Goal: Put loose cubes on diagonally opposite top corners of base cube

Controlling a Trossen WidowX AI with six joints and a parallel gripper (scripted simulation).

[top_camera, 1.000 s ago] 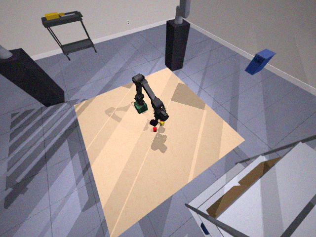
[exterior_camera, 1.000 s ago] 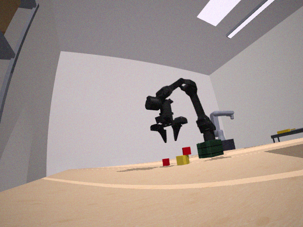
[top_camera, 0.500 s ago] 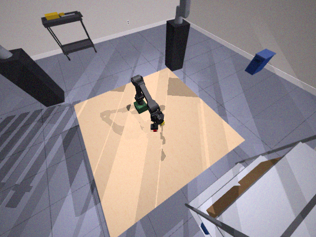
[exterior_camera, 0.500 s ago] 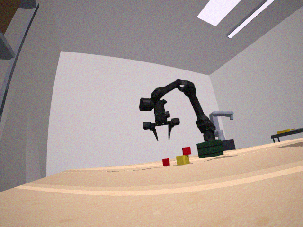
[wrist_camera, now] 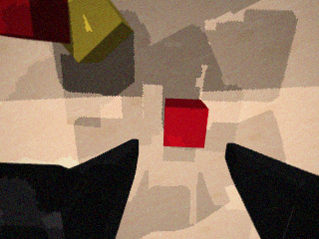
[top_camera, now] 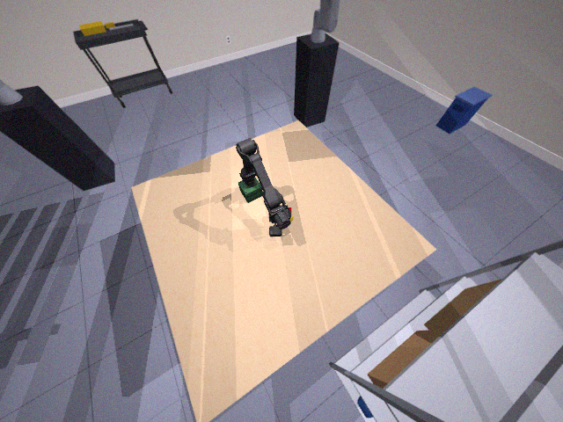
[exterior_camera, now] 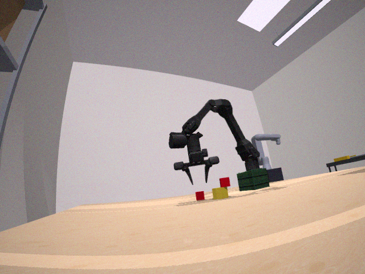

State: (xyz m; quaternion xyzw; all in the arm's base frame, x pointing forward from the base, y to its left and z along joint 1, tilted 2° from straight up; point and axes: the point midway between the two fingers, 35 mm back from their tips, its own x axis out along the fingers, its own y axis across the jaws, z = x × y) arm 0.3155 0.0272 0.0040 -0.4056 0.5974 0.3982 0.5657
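My gripper tip is now 40 mm past the yellow cube, 90 mm to the right of it and 40 mm above it.
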